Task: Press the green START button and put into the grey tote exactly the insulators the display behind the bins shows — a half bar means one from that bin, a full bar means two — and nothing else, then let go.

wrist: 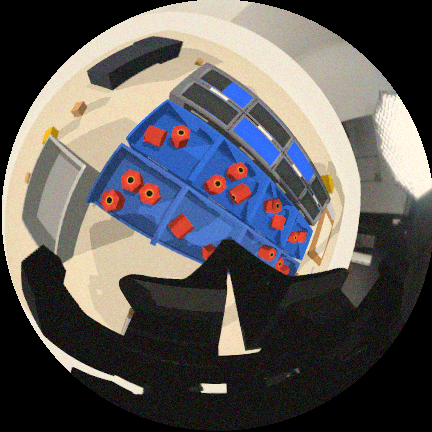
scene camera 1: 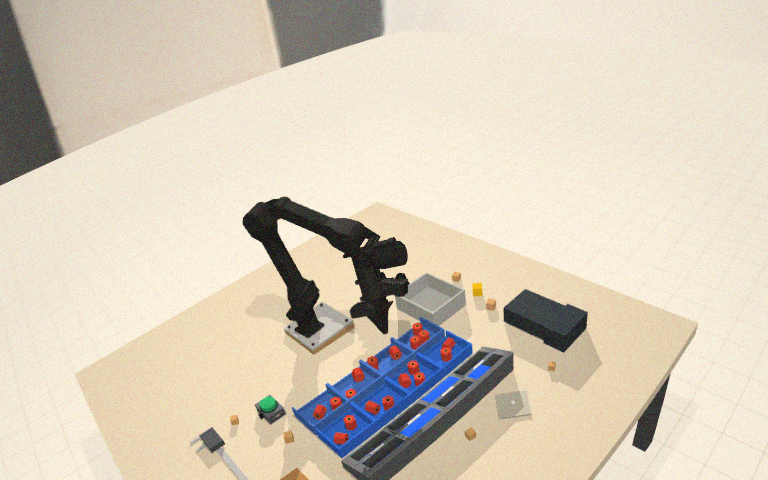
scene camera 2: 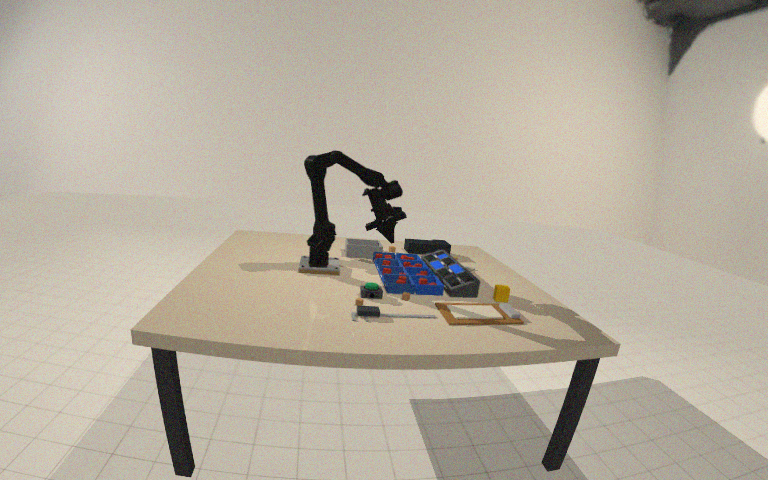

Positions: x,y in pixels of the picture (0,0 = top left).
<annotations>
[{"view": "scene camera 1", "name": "my gripper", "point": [385,333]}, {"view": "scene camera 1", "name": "grey plate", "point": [506,410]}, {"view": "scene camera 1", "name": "grey tote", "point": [434,299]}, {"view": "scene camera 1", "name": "dark box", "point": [558,325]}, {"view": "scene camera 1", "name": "display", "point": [415,445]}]
</annotations>
